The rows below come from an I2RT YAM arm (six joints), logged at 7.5 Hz.
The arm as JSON. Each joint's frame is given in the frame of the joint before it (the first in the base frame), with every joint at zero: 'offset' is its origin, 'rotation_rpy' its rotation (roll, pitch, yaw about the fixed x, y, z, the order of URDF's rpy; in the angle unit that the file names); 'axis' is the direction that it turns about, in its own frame. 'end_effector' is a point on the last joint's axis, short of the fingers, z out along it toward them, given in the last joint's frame.
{
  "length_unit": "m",
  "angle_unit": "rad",
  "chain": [
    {
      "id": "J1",
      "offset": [
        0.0,
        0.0,
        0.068
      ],
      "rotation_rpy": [
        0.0,
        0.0,
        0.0
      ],
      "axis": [
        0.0,
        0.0,
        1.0
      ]
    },
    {
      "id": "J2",
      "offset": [
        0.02,
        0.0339,
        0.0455
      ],
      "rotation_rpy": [
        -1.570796,
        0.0,
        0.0
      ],
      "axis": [
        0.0,
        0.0,
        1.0
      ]
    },
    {
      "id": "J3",
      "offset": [
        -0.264,
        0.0,
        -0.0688
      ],
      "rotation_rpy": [
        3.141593,
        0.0,
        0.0
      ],
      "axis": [
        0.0,
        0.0,
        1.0
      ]
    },
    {
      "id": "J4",
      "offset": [
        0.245,
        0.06,
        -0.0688
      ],
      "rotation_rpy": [
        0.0,
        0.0,
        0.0
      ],
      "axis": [
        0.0,
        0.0,
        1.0
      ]
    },
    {
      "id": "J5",
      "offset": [
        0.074,
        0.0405,
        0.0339
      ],
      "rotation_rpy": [
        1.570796,
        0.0,
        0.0
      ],
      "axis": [
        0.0,
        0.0,
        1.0
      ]
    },
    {
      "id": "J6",
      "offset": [
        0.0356,
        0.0,
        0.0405
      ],
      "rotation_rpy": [
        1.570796,
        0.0,
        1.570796
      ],
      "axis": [
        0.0,
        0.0,
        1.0
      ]
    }
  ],
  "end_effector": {
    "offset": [
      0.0,
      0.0,
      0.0
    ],
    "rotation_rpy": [
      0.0,
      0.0,
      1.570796
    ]
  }
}
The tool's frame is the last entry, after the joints.
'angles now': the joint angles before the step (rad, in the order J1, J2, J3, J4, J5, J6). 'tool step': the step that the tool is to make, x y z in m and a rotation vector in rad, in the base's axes. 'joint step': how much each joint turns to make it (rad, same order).
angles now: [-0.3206 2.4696 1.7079 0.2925 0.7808 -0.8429]
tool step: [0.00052 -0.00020 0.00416 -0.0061 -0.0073 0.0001]
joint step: [0.0000 -0.0060 0.0024 0.0036 0.0015 -0.0044]
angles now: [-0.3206 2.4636 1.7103 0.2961 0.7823 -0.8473]
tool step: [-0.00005 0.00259 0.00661 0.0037 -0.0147 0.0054]
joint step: [0.0044 -0.0169 -0.0047 -0.0061 -0.0045 0.0096]
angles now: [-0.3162 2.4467 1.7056 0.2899 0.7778 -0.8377]
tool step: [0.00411 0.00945 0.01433 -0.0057 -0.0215 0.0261]
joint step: [0.0189 -0.0253 0.0066 -0.0077 -0.0070 -0.0030]
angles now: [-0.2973 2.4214 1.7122 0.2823 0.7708 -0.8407]
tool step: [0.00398 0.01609 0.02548 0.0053 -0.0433 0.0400]
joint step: [0.0303 -0.0508 0.0068 -0.0288 -0.0158 0.0163]
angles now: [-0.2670 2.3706 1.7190 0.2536 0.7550 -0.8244]
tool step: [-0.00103 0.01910 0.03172 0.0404 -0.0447 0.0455]
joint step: [0.0329 -0.0751 0.0046 -0.0841 -0.0312 0.0560]
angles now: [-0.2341 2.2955 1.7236 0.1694 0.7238 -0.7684]
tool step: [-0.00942 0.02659 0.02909 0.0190 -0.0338 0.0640]
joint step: [0.0449 -0.1002 -0.0527 -0.0325 -0.0275 0.0216]
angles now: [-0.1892 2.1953 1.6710 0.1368 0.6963 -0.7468]
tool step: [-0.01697 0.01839 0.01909 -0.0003 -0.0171 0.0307]
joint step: [0.0303 -0.0999 -0.0861 0.0011 -0.0014 0.0030]
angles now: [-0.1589 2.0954 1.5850 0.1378 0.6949 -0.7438]
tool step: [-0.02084 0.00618 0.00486 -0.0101 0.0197 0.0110]
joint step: [0.0060 -0.0855 -0.1062 0.0144 0.0001 -0.0182]
